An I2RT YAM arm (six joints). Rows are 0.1 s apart.
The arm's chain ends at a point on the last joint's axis. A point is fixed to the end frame.
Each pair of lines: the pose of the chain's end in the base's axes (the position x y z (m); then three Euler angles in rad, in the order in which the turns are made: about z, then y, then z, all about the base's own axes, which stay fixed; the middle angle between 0 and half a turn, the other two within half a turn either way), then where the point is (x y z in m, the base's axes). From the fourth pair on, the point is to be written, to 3 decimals.
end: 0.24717, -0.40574, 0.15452, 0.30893, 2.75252, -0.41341
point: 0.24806 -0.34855 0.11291
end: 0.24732, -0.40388, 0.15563, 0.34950, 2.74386, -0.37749
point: 0.24888 -0.34624 0.11466
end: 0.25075, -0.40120, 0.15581, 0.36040, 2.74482, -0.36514
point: 0.25220 -0.34338 0.11509
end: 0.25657, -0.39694, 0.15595, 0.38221, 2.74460, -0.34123
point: 0.258 -0.339 0.116
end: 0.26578, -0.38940, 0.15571, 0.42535, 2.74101, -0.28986
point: 0.267 -0.331 0.116
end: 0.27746, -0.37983, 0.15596, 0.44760, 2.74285, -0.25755
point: 0.278 -0.321 0.117
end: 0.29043, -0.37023, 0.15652, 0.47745, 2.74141, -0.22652
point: 0.291 -0.311 0.118
